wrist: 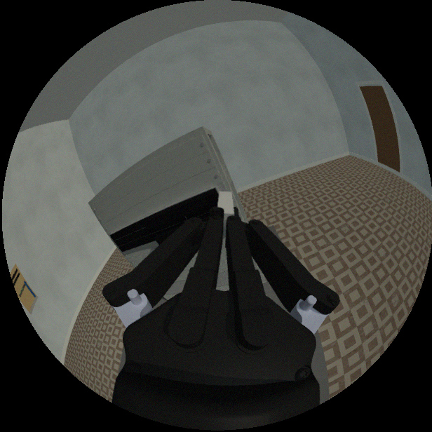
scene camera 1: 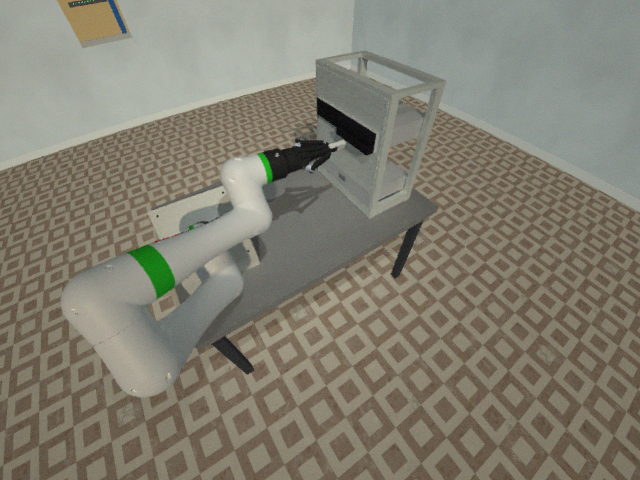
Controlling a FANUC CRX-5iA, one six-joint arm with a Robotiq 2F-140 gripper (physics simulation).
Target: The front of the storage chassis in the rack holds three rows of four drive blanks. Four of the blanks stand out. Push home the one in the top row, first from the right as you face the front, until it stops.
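Frame: origin at the arm's base, x ahead, y left, z up, level; metres.
Seen in the pictures: gripper, between the fingertips: (scene camera 1: 343,144).
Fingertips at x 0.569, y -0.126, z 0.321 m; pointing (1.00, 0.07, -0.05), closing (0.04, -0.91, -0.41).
A point is followed by its place in that frame.
The storage chassis (scene camera 1: 349,129) @[x 0.705, y 0.041, z 0.267 m] (wrist: 167,219) shows as a wide black front standing out from the grey rack (scene camera 1: 382,155) @[x 0.776, y -0.109, z 0.204 m] (wrist: 160,175). Its separate drive blanks cannot be told apart in either view, and the fingers hide part of the front in the wrist view. My gripper (scene camera 1: 338,144) @[x 0.569, y -0.126, z 0.321 m] (wrist: 224,201) is shut and empty, with its pale fingertips together and pointing at the rack. In the scene view the tips are at the lower edge of the black front, towards its right part. In the wrist view they overlap its right end. Contact with a blank cannot be told.
The rack stands at the far end of the grey table (scene camera 1: 315,242) @[x 0.452, y -0.108, z -0.178 m]. Pale panels lie below the black front. A pale plate (scene camera 1: 168,212) @[x -0.087, y 0.102, z 0.111 m] with holes lies near the arm's base. The white arm reaches over the table from the left. A poster (scene camera 1: 97,20) hangs on the wall.
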